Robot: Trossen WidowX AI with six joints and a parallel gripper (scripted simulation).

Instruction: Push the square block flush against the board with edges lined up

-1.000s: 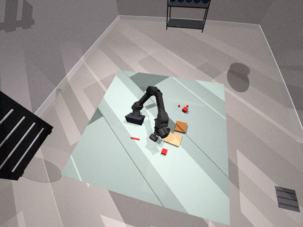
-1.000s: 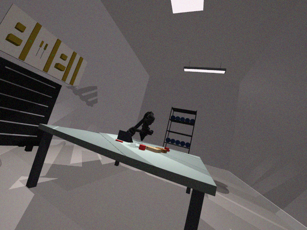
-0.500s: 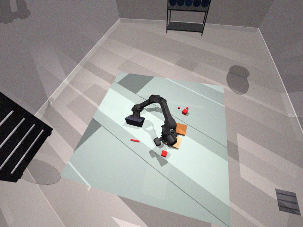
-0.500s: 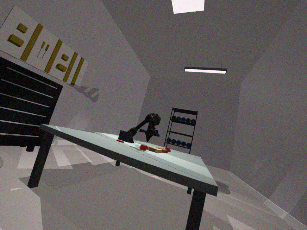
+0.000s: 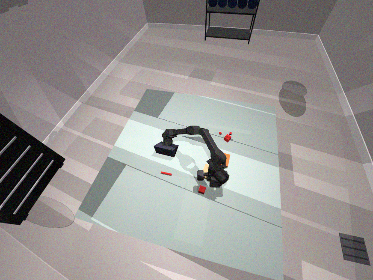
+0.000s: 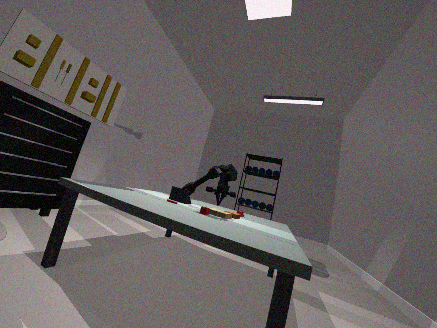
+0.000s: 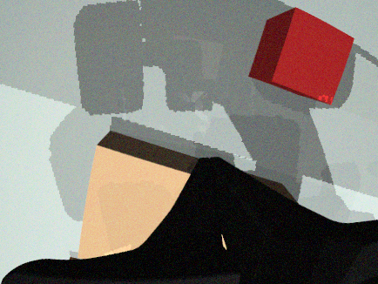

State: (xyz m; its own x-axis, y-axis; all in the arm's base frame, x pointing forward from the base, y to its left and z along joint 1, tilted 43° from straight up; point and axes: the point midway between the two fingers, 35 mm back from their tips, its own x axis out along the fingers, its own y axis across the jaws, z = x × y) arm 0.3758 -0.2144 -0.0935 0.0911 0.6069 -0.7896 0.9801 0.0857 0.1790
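Right now my gripper tip is 70 mm to the right of the tan board and 50 mm above it. Also, from my gripper tip: flat red bar: 330 mm behind, 60 mm below, 10 mm to the left; then brown square block: 200 mm to the left, 60 mm ahead, 50 mm below.
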